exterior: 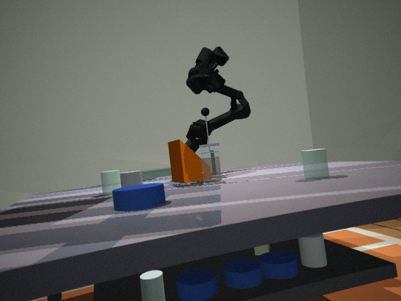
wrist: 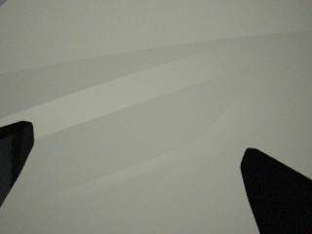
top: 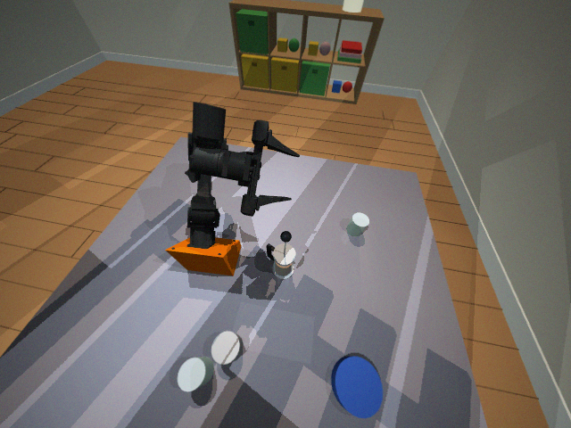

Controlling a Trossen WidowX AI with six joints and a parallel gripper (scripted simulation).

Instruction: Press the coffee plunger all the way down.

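My gripper tip is now 20 mm past the glass coffee press, 60 mm to the left of it and 270 mm above it.
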